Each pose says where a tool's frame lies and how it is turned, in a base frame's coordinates. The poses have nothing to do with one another.
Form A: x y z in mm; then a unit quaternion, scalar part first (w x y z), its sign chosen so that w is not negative.
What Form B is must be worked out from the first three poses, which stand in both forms.
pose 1, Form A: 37.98 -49.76 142.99 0.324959 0.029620 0.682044 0.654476
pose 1, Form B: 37.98 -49.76 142.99 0.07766 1.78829 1.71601
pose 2, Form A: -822.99 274.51 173.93 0.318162 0.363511 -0.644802 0.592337
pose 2, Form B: -822.99 274.51 173.93 0.95629 -1.69629 1.55827
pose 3, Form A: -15.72 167.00 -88.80 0.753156 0.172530 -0.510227 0.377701
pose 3, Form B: -15.72 167.00 -88.80 0.37659 -1.11369 0.82442
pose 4, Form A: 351.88 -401.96 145.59 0.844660 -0.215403 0.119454 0.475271
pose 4, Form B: 351.88 -401.96 145.59 -0.45460 0.25210 1.00304
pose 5, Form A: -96.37 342.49 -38.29 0.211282 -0.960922 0.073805 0.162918
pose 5, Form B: -96.37 342.49 -38.29 -2.66996 0.20507 0.45267
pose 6, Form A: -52.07 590.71 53.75 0.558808 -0.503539 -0.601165 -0.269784
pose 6, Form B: -52.07 590.71 53.75 -1.18748 -1.41770 -0.63622
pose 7, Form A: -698.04 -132.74 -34.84 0.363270 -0.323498 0.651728 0.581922
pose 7, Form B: -698.04 -132.74 -34.84 -0.83265 1.67747 1.49780
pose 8, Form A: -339.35 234.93 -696.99 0.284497 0.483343 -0.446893 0.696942
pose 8, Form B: -339.35 234.93 -696.99 1.29303 -1.19552 1.86444
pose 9, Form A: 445.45 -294.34 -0.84 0.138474 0.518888 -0.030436 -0.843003
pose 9, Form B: 445.45 -294.34 -0.84 1.50042 -0.08801 -2.43764
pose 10, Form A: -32.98 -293.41 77.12 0.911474 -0.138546 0.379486 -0.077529
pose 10, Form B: -32.98 -293.41 77.12 -0.28557 0.78219 -0.15980
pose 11, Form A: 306.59 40.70 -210.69 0.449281 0.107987 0.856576 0.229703
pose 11, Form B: 306.59 40.70 -210.69 0.26709 2.11862 0.56814
